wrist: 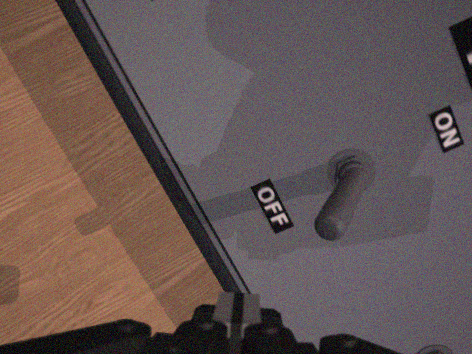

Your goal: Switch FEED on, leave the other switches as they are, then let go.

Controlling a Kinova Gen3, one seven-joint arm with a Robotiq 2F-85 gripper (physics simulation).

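Frame: origin at the arm's base, x up, y right, z ahead, level; centimetres.
Seen in the pictures: gripper, fingertip midpoint: (pixel 237 321).
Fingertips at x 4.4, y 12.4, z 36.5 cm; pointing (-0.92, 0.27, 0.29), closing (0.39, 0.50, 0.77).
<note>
Offsets run from my fingertips to a thing's top centre. "spot": to the spot under its first point. Level surfaces: height alone.
The switch lever @(spot: dx -0.4, dy -1.1, dz +5.6 cm) (pixel 340 205) stands on the grey panel (pixel 310 290) right of centre in the wrist view. Its tip is nearer the OFF label @(spot: dx -5.4, dy -0.7, dz +4.8 cm) (pixel 272 206) than the ON label @(spot: dx -1.2, dy -0.7, dz +12.3 cm) (pixel 446 129), so it leans to the OFF side. A black name label @(spot: dx -0.2, dy -3.6, dz +14.0 cm) (pixel 465 50) is cut off at the right edge; its word cannot be read here. My gripper (pixel 237 321) is shut and empty at the bottom of the view, below and left of the lever tip and apart from it in the picture.
The panel's dark edge (pixel 150 150) runs diagonally down the left side, with the wooden table @(dx -13.1 cm) (pixel 45 165) beyond it. Part of another round switch base @(spot: dx -3.2, dy +10.5, dz +8.5 cm) (pixel 435 349) shows at the bottom right. Shadows lie across the panel and the table.
</note>
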